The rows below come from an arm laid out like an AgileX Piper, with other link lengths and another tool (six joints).
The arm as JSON. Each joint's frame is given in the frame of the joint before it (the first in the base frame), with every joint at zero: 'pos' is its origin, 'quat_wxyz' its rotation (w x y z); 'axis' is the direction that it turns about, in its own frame. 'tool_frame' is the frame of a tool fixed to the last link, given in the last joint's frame.
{
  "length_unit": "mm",
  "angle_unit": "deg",
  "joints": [
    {
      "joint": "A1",
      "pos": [
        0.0,
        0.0,
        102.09
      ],
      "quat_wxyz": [
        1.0,
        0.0,
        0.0,
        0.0
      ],
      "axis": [
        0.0,
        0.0,
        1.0
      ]
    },
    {
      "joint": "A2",
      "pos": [
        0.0,
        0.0,
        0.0
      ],
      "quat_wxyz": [
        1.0,
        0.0,
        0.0,
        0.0
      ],
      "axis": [
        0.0,
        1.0,
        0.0
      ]
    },
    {
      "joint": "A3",
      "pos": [
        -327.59,
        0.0,
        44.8
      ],
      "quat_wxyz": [
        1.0,
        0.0,
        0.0,
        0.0
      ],
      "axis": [
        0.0,
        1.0,
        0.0
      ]
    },
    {
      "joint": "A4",
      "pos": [
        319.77,
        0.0,
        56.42
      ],
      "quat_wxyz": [
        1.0,
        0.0,
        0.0,
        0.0
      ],
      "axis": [
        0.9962,
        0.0,
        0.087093
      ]
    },
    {
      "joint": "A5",
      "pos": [
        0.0,
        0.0,
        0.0
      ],
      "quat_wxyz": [
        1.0,
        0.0,
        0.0,
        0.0
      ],
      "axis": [
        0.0,
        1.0,
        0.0
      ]
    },
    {
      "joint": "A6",
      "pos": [
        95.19,
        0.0,
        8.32
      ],
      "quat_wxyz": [
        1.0,
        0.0,
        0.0,
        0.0
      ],
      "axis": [
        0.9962,
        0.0,
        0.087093
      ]
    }
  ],
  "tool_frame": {
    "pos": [
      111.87,
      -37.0,
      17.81
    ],
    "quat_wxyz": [
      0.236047,
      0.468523,
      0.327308,
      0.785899
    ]
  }
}
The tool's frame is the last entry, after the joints.
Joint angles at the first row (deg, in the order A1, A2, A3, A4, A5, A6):
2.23 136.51 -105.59 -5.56 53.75 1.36
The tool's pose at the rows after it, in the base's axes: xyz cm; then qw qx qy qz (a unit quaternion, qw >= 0):
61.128 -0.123 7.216 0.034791 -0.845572 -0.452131 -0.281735
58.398 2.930 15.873 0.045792 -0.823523 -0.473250 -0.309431
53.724 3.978 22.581 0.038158 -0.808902 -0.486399 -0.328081
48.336 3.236 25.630 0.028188 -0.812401 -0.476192 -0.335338
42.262 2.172 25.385 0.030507 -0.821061 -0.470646 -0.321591
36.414 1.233 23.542 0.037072 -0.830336 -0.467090 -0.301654
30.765 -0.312 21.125 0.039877 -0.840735 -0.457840 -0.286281
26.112 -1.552 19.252 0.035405 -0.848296 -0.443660 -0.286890
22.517 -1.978 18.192 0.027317 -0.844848 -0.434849 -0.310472
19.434 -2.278 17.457 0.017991 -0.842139 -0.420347 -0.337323
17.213 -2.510 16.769 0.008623 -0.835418 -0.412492 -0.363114
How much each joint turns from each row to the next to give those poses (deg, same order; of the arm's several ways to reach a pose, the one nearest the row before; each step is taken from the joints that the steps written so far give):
1.55 -9.42 0.00 3.99 6.12 -3.23
2.50 -9.84 1.34 2.09 5.43 -1.48
1.84 -11.07 5.44 -0.52 2.90 0.25
0.49 -10.30 8.58 -1.05 0.72 2.19
0.00 -9.75 11.29 -0.39 0.27 0.91
0.00 -8.73 11.35 -0.13 0.00 0.56
-1.29 -8.76 11.21 0.00 -0.42 0.00
-1.30 -8.38 9.08 -0.13 -0.67 0.66
-0.30 -8.83 7.20 0.22 -1.19 0.78
0.00 -8.59 5.48 0.09 -0.05 1.77
0.00 -7.46 4.25 0.00 0.00 0.91

